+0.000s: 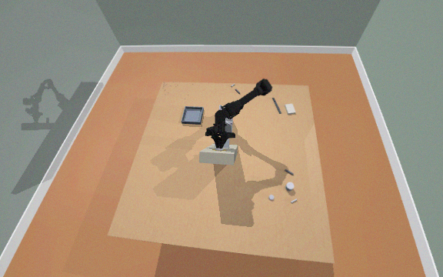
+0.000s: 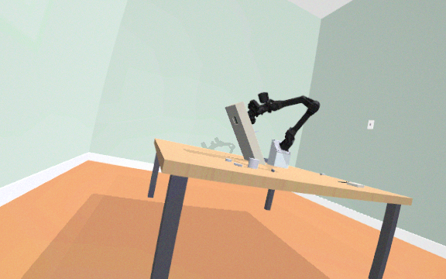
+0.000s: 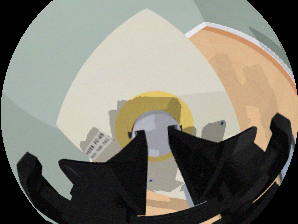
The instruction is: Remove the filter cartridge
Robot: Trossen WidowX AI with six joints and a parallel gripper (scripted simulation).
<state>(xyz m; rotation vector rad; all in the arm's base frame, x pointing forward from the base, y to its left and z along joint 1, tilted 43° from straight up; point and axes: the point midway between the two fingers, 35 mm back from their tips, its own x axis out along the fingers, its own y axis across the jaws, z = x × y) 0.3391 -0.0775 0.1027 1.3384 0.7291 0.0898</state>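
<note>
The service panel lies 3 cm behind my gripper tip and 8 cm below it. Also, from my gripper tip: blue-grey tray (42 cm behind, 30 cm to the right, 26 cm below); filter cartridge (1 cm ahead, 1 cm below); white block (56 cm behind, 46 cm to the left, 26 cm below).
</note>
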